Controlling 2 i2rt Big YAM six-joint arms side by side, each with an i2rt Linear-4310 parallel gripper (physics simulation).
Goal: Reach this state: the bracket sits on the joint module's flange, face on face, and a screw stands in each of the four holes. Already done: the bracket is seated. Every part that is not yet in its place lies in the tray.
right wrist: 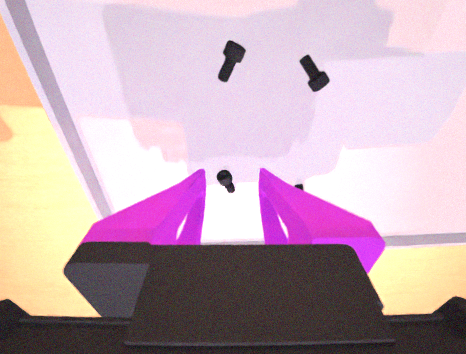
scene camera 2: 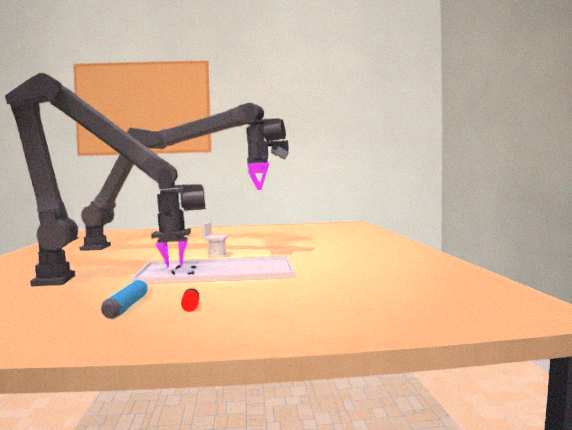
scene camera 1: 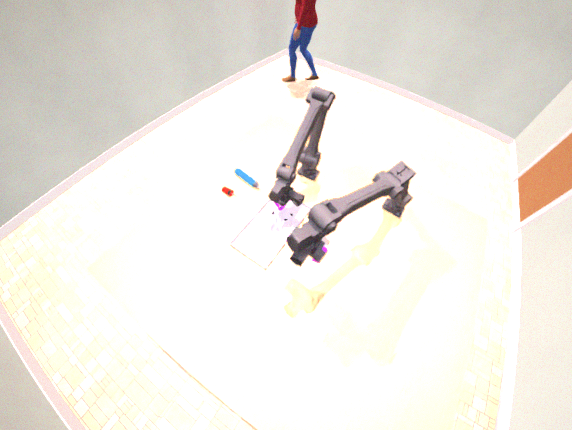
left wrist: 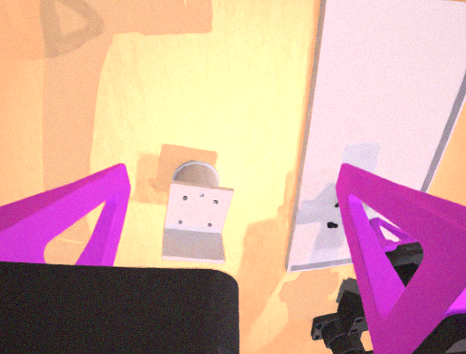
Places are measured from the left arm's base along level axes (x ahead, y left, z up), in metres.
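Where they show: left gripper, fingertip midpoint: point(scene camera 2: 259, 188) point(left wrist: 233, 175); right gripper, fingertip midpoint: point(right wrist: 232, 177) point(scene camera 2: 174, 266) point(scene camera 1: 281, 207) point(left wrist: 371, 226); left arm's base, origin of the base link: point(scene camera 2: 95, 248) point(scene camera 1: 392, 208); right arm's base, origin of the base link: point(scene camera 2: 53, 280) point(scene camera 1: 308, 173) point(left wrist: 336, 321).
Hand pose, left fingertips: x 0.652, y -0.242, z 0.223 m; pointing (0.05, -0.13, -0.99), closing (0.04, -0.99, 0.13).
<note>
Each offset is from my left fingertips to the top centre of the thing. "*": to the spot under its first point. Level surfaces: height alone.
The pale bracket point(scene camera 2: 217, 237) point(left wrist: 196, 212) sits on the round joint module @[0.150 m back, 0.014 m left, 0.159 m down] point(scene camera 2: 217, 248) point(left wrist: 196, 172), its holes showing as small dark dots. The white tray @[0.126 m back, 0.238 m right, 0.207 m down] point(scene camera 1: 252, 252) point(scene camera 2: 250, 270) point(left wrist: 380, 65) point(right wrist: 57, 110) holds black screws. In the right wrist view, one screw @[0.241 m back, 0.201 m right, 0.208 m down] point(right wrist: 231, 60) and another screw @[0.197 m back, 0.203 m right, 0.208 m down] point(right wrist: 315, 73) lie farther up; a third screw @[0.238 m back, 0.277 m right, 0.208 m down] point(right wrist: 226, 180) lies tilted, seen between the right fingertips; a fourth screw @[0.190 m back, 0.284 m right, 0.208 m down] point(right wrist: 299, 187) is mostly hidden by a finger. My right gripper point(scene camera 2: 175, 266) point(right wrist: 232, 177) is partly open, low over the tray, holding nothing. My left gripper point(scene camera 2: 259, 189) point(left wrist: 233, 175) is wide open and empty, high above the table.
A blue cylinder @[* 0.266 m back, 0.538 m right, 0.186 m down] point(scene camera 1: 246, 178) point(scene camera 2: 125, 298) with a dark end and a short red cylinder @[0.143 m back, 0.550 m right, 0.189 m down] point(scene camera 1: 227, 191) point(scene camera 2: 190, 300) lie on the table @[0.223 m down] point(scene camera 2: 375, 300) beside the tray. A person point(scene camera 1: 304, 40) stands beyond the arms in scene camera 1.
</note>
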